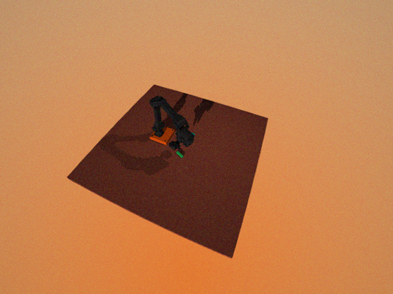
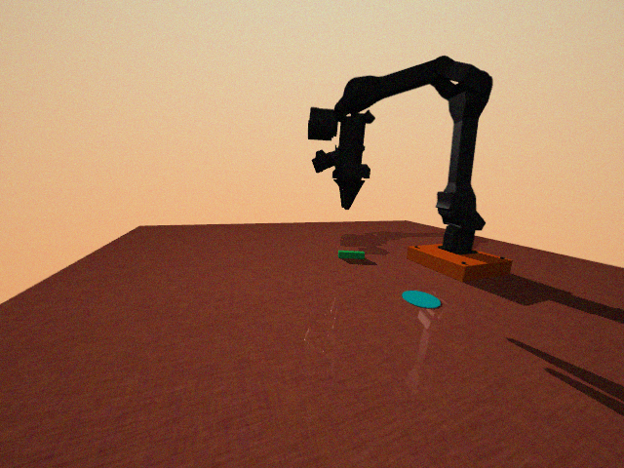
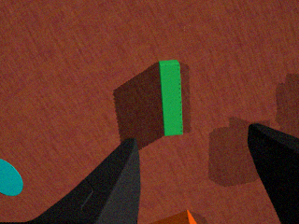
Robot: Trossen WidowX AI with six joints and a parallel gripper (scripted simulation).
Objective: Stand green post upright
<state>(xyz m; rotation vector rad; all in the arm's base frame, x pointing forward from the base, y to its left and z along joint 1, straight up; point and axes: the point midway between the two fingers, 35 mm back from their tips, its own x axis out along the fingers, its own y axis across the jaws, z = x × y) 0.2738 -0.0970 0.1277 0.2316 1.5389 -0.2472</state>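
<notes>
My gripper tip is now 2 cm past the green post, 1 cm to the right of it and 12 cm above it. Round my gripper tip: cyan circle 4 cm behind, 24 cm to the left, 13 cm below.
</notes>
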